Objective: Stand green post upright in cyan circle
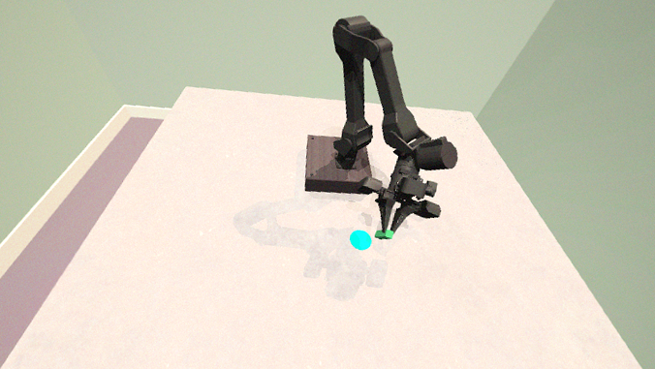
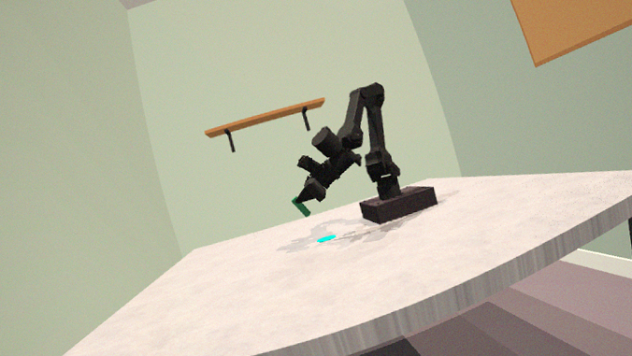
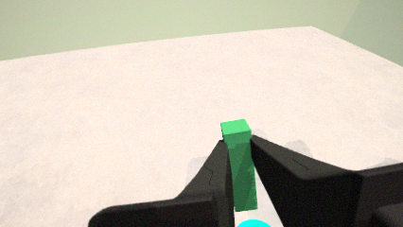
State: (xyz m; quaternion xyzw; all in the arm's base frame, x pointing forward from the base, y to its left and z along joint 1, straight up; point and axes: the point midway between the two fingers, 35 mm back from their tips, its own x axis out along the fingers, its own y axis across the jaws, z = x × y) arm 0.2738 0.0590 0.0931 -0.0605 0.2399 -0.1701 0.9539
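Now: the cyan circle 60 mm behind my gripper tip, 20 mm to the right of it and 140 mm below it. The rest, counted from my gripper tip: green post (10 mm behind, 20 mm below).
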